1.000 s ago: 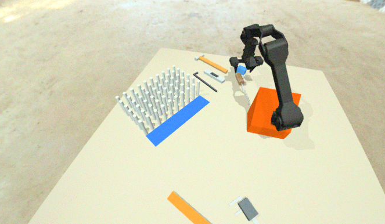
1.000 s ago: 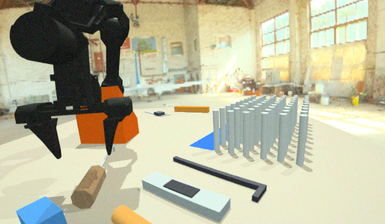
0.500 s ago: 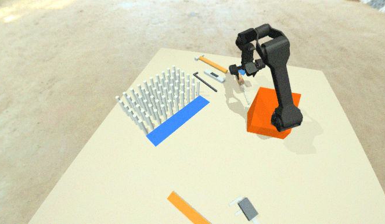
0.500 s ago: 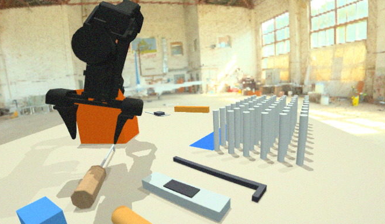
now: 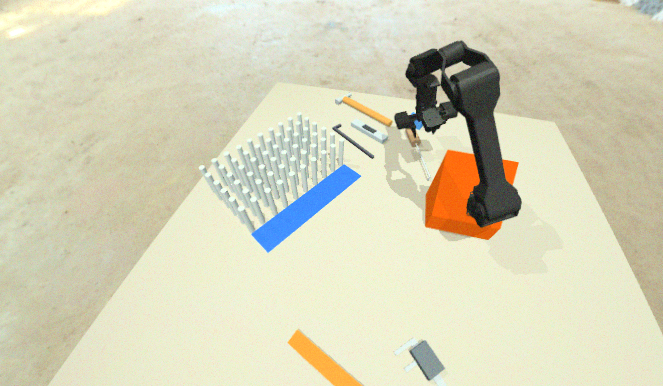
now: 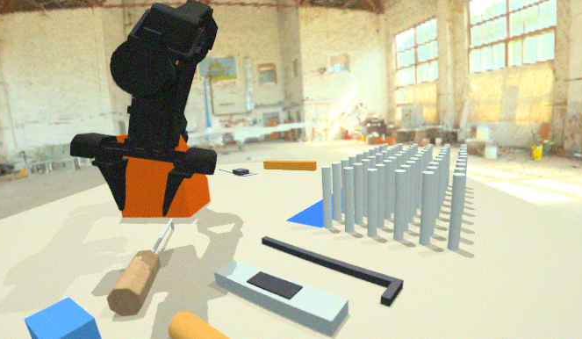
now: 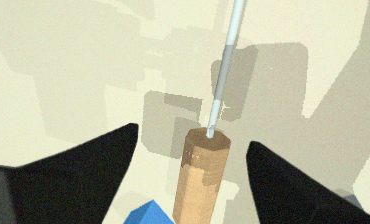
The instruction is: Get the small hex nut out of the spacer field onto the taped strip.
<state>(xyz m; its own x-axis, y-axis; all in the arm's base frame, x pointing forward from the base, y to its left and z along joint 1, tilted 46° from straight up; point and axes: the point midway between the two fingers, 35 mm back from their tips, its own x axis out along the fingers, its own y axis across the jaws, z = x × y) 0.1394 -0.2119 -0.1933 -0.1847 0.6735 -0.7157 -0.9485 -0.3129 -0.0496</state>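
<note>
Now: the blue cube 17 cm to the right of my gripper tip, 6 cm below it and 1 cm ahead of it. Round my gripper tip: orange bar 71 cm to the left, 17 cm ahead, 6 cm below; then blue taped strip 33 cm ahead, 30 cm to the left, 8 cm below; then grey block 19 cm ahead, 8 cm to the right, 7 cm below.
</note>
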